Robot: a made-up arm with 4 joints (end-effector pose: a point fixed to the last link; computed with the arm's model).
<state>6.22 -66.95 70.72 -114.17</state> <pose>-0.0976 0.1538 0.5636 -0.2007 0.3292 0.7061 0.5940</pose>
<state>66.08 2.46 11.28 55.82</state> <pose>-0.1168 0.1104 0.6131 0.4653 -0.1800 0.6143 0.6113</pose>
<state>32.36 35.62 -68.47 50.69</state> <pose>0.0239 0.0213 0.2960 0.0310 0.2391 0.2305 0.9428</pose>
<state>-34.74 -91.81 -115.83 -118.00</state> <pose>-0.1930 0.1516 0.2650 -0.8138 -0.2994 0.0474 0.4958</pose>
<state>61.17 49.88 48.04 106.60</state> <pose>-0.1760 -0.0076 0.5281 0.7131 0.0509 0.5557 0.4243</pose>
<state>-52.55 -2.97 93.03 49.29</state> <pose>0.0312 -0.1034 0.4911 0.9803 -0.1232 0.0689 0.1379</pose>
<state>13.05 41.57 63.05 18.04</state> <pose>-0.2165 0.0361 0.6676 0.5490 0.2955 0.7799 0.0545</pose>
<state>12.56 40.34 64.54 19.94</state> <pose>-0.2063 0.0315 0.6706 0.5720 0.2799 0.7691 0.0547</pose>
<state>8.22 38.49 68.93 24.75</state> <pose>-0.1706 0.0151 0.6764 0.6457 0.2464 0.7218 0.0357</pose>
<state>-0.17 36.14 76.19 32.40</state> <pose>-0.1110 -0.0142 0.6702 -0.7581 -0.1945 -0.6225 0.0028</pose>
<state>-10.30 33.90 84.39 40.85</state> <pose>-0.0517 -0.0477 0.6404 -0.8618 -0.1361 -0.4862 0.0488</pose>
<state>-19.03 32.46 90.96 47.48</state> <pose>-0.0149 -0.0730 0.6017 -0.9242 -0.0894 -0.3610 0.0870</pose>
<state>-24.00 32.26 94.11 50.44</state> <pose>-0.0003 -0.0842 0.5780 -0.9475 -0.0686 -0.2931 0.1080</pose>
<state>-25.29 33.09 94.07 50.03</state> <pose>0.0026 -0.0835 0.5749 -0.9489 -0.0726 -0.2854 0.1136</pose>
